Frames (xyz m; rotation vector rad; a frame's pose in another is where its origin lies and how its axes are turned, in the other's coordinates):
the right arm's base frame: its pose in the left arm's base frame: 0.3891 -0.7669 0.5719 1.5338 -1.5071 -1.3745
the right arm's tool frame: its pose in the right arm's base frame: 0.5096 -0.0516 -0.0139 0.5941 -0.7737 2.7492
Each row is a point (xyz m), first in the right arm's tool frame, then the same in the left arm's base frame.
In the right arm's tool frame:
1: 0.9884 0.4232 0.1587
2: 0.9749 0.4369 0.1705
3: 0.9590 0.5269 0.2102
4: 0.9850 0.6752 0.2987
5: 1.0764 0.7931 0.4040
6: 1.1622 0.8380 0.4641
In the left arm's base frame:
1: 0.2777 -0.1712 0.2300
2: 0.2852 -0.1792 0.2103
3: 0.3350 -0.1628 0.1255
4: 0.3885 -0.0871 -0.0225
5: 0.3904 0.0391 -0.1544
6: 0.3647 0.1348 -0.2108

